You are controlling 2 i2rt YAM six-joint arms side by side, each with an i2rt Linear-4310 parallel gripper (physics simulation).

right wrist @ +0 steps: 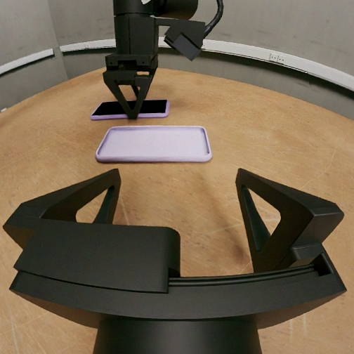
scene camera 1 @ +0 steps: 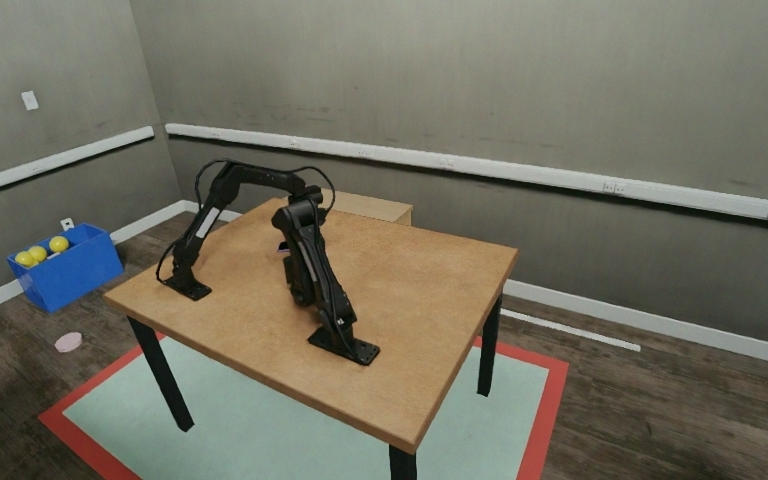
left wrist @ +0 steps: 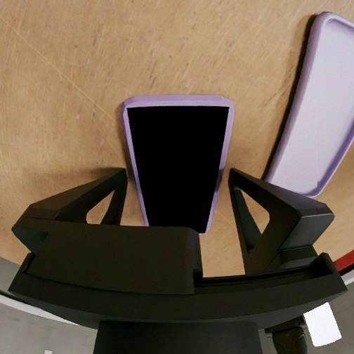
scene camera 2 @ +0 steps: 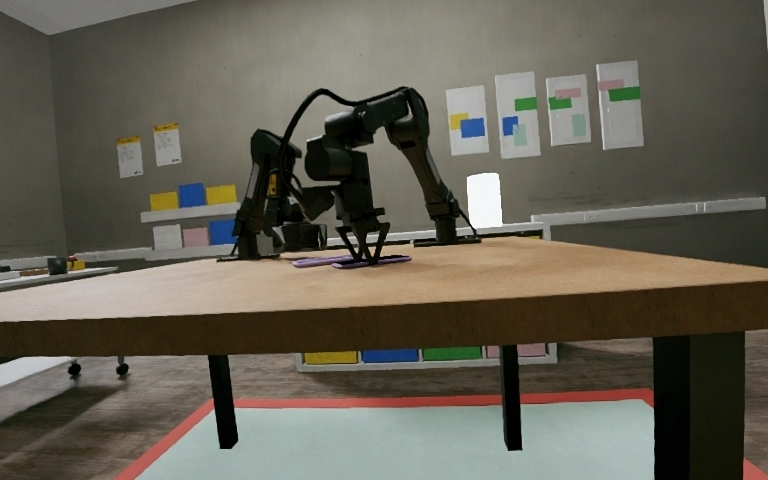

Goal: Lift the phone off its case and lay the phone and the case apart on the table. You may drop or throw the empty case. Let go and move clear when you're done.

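The phone, with a black screen and purple edge, lies flat on the table, screen up. The empty light purple case lies beside it, open side up, with a strip of table between them. My left gripper is open, low over the phone. In the left wrist view, its fingertips stand either side of the phone with small gaps. My right gripper is open and empty, with the case beyond its fingertips. In scene camera 1 my arms largely hide the phone, and the case does not show.
Both arms are mounted on the brown wooden table. The left arm reaches across near the right arm in scene camera 1. A blue bin with yellow balls stands on the floor at the left, and a light wooden cabinet stands behind the table.
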